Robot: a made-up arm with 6 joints. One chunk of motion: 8 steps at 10 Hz.
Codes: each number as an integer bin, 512 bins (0 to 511) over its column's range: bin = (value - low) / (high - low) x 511, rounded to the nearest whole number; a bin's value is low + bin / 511 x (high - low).
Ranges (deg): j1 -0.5..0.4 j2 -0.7..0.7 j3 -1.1..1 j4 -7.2..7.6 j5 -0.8..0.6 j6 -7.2..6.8
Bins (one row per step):
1: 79 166 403 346 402 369
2: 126 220 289 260 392 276
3: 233 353 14 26 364 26
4: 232 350 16 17 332 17
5: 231 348 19 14 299 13
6: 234 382 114 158 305 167
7: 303 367 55 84 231 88
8: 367 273 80 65 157 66
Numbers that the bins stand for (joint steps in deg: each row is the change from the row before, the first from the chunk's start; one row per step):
1: -0.361 -0.245 0.556 2.821 0.301 2.910
2: -0.278 -0.097 0.088 0.330 0.274 0.362
3: -0.090 0.267 -1.042 -6.447 0.197 -6.488
4: -0.091 0.259 -1.034 -6.708 0.110 -6.734
5: -0.093 0.253 -1.022 -6.795 0.019 -6.844
6: -0.088 0.347 -0.632 -2.624 0.036 -2.625
7: 0.034 0.305 -0.874 -4.767 -0.167 -4.789
8: 0.146 0.048 -0.771 -5.317 -0.370 -5.392

